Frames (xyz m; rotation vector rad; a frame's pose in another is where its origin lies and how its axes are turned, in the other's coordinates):
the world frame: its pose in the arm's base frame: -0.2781 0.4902 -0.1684 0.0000 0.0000 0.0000
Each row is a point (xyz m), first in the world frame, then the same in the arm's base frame.
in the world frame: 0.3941 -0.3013 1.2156
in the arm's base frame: 0.1160 0.1889 1.0472
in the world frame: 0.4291 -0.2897 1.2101
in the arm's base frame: 0.1510 0.2005 1.0417
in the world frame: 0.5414 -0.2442 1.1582
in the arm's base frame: 0.2633 0.2460 0.9898
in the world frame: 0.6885 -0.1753 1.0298
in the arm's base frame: 0.4104 0.3149 0.8614
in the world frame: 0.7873 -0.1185 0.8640
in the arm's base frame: 0.5092 0.3717 0.6956
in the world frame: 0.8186 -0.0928 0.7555
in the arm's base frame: 0.5405 0.3974 0.5871
